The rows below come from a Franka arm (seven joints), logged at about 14 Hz.
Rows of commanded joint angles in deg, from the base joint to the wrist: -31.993 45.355 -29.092 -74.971 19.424 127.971 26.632; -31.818 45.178 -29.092 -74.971 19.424 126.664 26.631; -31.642 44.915 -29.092 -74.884 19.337 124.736 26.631; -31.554 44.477 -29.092 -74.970 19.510 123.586 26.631; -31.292 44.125 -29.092 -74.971 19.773 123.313 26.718; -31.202 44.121 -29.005 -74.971 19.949 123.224 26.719; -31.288 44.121 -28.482 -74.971 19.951 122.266 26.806; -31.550 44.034 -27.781 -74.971 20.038 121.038 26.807; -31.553 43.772 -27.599 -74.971 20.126 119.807 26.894; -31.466 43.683 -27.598 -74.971 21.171 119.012 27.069
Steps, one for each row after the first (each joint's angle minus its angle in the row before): 0.175 -0.177 0.000 0.000 0.000 -1.307 -0.001; 0.176 -0.263 0.000 0.087 -0.087 -1.928 0.000; 0.088 -0.438 0.000 -0.086 0.173 -1.150 0.000; 0.262 -0.352 0.000 -0.001 0.263 -0.273 0.087; 0.090 -0.004 0.087 0.000 0.176 -0.089 0.001; -0.086 0.000 0.523 0.000 0.002 -0.958 0.087; -0.262 -0.087 0.701 0.000 0.087 -1.228 0.001; -0.003 -0.262 0.182 0.000 0.088 -1.231 0.087; 0.087 -0.089 0.001 0.000 1.045 -0.795 0.175
